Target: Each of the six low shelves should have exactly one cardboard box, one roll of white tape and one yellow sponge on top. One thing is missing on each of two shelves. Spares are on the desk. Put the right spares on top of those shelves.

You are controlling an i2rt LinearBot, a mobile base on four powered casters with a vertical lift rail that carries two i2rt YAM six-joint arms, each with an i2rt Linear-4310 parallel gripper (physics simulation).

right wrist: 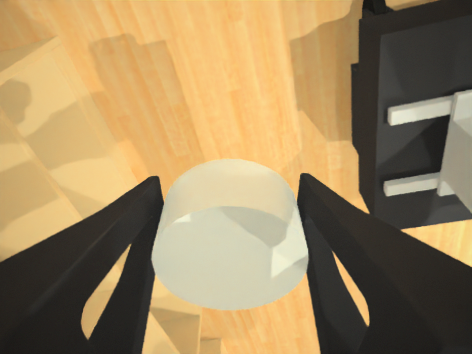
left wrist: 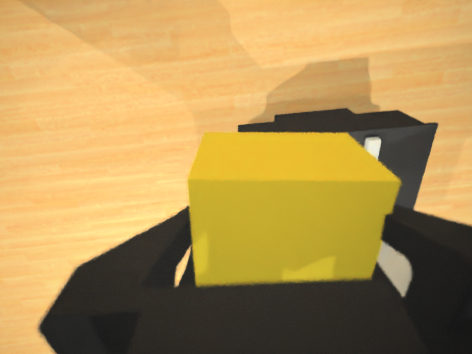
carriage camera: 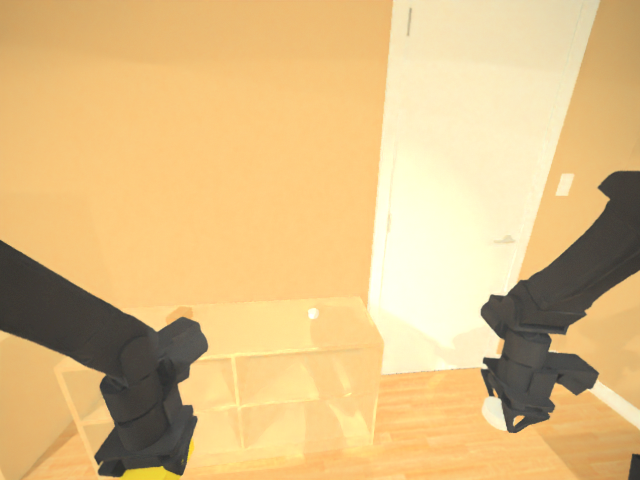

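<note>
My left gripper (carriage camera: 146, 466) (left wrist: 270, 200) is shut on a yellow sponge (carriage camera: 152, 473) (left wrist: 287, 240), held above the floor. My right gripper (carriage camera: 498, 401) (right wrist: 229, 188) is shut on a roll of white tape (carriage camera: 493, 413) (right wrist: 230, 260), also above the floor. A low shelf (carriage camera: 258, 333) stands against the wall in the carriage view, left of centre. A roll of white tape (carriage camera: 312, 313) stands on its top, right of the middle. A brown shape (carriage camera: 179, 312), apparently a cardboard box, shows at the back left, partly behind my left arm. That arm hides part of the top; no sponge shows there.
A white door (carriage camera: 444, 206) stands right of the shelf, with a wall and light switch (carriage camera: 565, 184) farther right. Pale shelving (right wrist: 75, 165) shows at the left of the right wrist view. My black base (left wrist: 405, 165) (right wrist: 415, 65) shows at the right of both wrist views, above the wooden floor.
</note>
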